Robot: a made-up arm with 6 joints.
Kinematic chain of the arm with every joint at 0, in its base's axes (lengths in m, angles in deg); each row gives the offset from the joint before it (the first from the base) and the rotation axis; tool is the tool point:
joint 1: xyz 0 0 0.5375 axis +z
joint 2: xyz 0.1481 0 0 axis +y
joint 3: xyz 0 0 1.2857 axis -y
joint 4: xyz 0 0 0.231 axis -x
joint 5: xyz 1.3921 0 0 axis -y
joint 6: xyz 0.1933 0 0 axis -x
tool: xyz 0 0 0
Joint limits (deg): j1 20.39..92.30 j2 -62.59..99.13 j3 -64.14..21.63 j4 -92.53..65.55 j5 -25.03..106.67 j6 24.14..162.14
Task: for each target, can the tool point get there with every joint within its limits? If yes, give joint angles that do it. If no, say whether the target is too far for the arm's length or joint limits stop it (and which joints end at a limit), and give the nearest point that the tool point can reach.
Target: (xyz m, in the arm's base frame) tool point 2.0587 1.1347 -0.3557
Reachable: yes | joints 26.21 76.05 11.03 41.24 58.61 118.17
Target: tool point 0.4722 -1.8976 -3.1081
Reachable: no: too far | nearest point 0.7427 0.1463 -1.0766 | short by 2.894 m
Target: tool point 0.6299 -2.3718 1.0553
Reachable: no: joint limits stop it (at a limit: joint 1, joint 2, joint 3, joint 5) | nearest point 0.1280 -1.2516 2.4994 | short by 1.895 m
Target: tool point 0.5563 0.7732 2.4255
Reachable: yes | joints 61.48 -23.58 -9.68 -39.94 74.64 42.31
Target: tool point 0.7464 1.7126 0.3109
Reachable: yes | joints 62.43 38.94 -27.27 51.42 60.11 121.68
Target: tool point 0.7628 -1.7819 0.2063
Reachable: no: joint limits stop it (at a limit: joint 1, joint 2, joint 3, joint 4) | nearest point 0.2141 -0.1262 -0.2778 | short by 1.810 m
